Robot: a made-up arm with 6 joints.
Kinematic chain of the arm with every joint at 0, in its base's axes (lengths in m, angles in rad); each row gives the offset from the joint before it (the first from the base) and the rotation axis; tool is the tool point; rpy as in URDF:
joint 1: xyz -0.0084 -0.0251 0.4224 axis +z
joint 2: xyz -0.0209 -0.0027 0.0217 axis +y
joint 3: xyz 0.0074 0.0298 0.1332 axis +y
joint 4: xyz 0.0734 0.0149 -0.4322 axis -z
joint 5: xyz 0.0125 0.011 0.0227 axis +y
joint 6: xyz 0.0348 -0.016 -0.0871 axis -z
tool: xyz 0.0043 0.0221 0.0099 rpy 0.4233 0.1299 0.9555
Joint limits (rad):
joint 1: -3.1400..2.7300
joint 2: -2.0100..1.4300
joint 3: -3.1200..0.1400
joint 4: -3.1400..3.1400
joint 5: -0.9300..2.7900
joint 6: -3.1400..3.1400
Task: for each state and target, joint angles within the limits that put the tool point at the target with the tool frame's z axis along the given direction. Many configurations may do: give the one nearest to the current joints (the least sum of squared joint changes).
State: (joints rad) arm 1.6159 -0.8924 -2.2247 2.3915 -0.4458 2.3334
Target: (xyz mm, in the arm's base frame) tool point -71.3 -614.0 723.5 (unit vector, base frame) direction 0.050 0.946 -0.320
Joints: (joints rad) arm 1.5314 -1.3009 -2.8297 2.0890 0.5288 2.2829
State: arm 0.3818 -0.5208 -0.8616 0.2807 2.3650 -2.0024
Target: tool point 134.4 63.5 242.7 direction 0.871 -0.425 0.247
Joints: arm 0.0572 -0.4007 -0.1306 0.8960 2.0361 -2.4278
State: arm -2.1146 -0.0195 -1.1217 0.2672 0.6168 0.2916
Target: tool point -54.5 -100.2 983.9 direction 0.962 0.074 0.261
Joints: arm -2.6224 -0.8389 -1.8148 -0.5207 0.9571 -0.1333
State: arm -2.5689 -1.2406 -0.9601 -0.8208 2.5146 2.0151
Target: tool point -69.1 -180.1 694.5 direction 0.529 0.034 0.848
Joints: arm -1.7648 -1.5264 -0.5951 -0.8071 2.2999 2.2693
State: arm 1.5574 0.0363 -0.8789 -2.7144 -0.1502 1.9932
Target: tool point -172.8 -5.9 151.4 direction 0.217 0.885 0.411
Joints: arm 2.0286 0.2797 -0.3662 -2.1839 -0.8422 2.1502
